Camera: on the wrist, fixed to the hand. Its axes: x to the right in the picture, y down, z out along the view.
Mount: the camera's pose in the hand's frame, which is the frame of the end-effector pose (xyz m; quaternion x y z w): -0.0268 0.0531 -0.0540 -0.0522 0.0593 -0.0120 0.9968
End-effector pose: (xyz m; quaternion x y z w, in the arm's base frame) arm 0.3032 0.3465 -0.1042 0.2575 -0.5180 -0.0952 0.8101
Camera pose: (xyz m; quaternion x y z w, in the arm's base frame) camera 0.3333 0.4201 -0.1158 0.2263 -0.4603 -0.1164 0.8505
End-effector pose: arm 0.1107 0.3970 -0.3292 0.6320 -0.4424 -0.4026 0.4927
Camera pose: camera 0.1455 0.4305 -0.2650 0.6334 -0.3832 -0.3928 0.5455
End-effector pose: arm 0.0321 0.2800 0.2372 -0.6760 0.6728 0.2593 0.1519
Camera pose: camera -0.0114 0.2698 0.3039 -0.7052 0.6580 0.2517 0.0793
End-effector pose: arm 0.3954 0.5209 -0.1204 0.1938 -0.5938 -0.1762 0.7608
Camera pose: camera 0.4437 0.5847 -0.1279 0.1710 -0.5353 -0.2043 0.8016
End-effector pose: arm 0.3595 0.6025 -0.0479 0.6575 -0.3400 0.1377 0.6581
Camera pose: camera 0.3209 0.6666 -0.0186 0.6170 -0.2992 0.1506 0.7121
